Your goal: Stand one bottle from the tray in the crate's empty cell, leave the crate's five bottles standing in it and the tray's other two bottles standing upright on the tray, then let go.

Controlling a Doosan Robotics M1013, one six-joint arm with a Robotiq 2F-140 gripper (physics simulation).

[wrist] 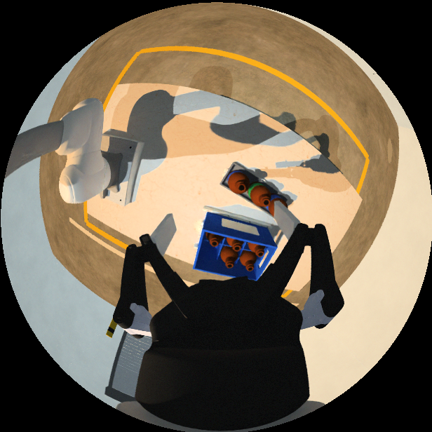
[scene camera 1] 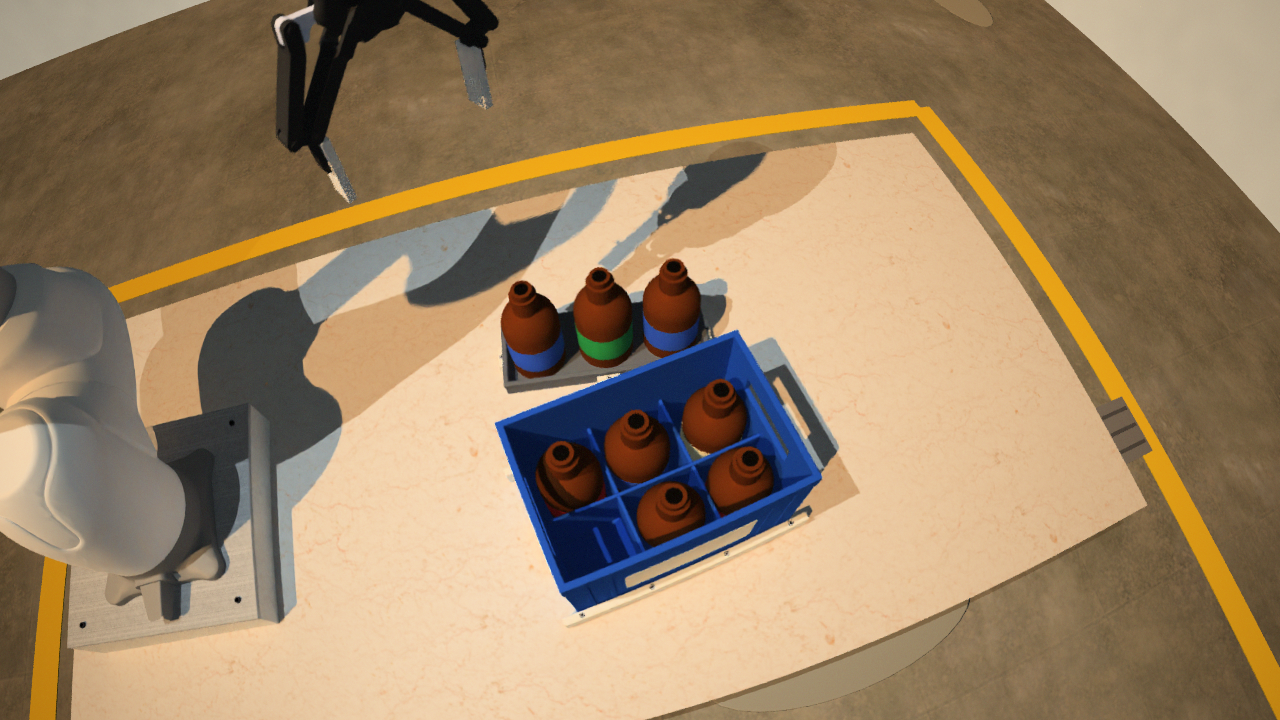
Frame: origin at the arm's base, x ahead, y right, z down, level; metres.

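Where they show: gripper, fingertip midpoint: (scene camera 1: 415,145); arm's base, origin of the base link: (scene camera 1: 162,527).
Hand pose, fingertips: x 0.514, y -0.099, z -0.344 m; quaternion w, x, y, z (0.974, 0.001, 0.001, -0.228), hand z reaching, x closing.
Things, the pixels of their top centre, and the offset from my fingertips. "*": a spot on its surface instead. Level surfaces: height alone.
- grey tray, surface spot: (scene camera 1: 554,383) * dx +0.065, dy +0.052, dz +0.396 m
- green-banded bottle, middle of its top: (scene camera 1: 599,275) dx +0.149, dy +0.015, dz +0.248 m
- blue crate, middle of its top: (scene camera 1: 656,452) dx +0.130, dy +0.247, dz +0.233 m
- pale table, its level: dz +0.408 m
- light strip, surface spot: (scene camera 1: 689,568) * dx +0.135, dy +0.344, dz +0.378 m
My gripper (scene camera 1: 416,151) (wrist: 223,215) is open with nothing between its fingers, high up beyond the tray in the scene view. Three brown bottles stand upright on the grey tray (scene camera 1: 554,383) (wrist: 235,193): a blue-banded bottle (scene camera 1: 531,331) (wrist: 238,182) at the left, a green-banded bottle (scene camera 1: 602,317) (wrist: 259,194) in the middle and another blue-banded bottle (scene camera 1: 671,308) at the right, partly behind a finger in the wrist view. The blue crate (scene camera 1: 626,394) (wrist: 212,221) holds five upright bottles. Its empty cell (scene camera 1: 586,541) (wrist: 206,259) is at the near left in the scene view.
The crate stands close beside the tray on the pale table (scene camera 1: 939,358) (wrist: 185,190). A light strip (scene camera 1: 689,568) runs along the crate's near side. A grey base plate with a white arm (scene camera 1: 89,447) (wrist: 82,170) stands at the table's left.
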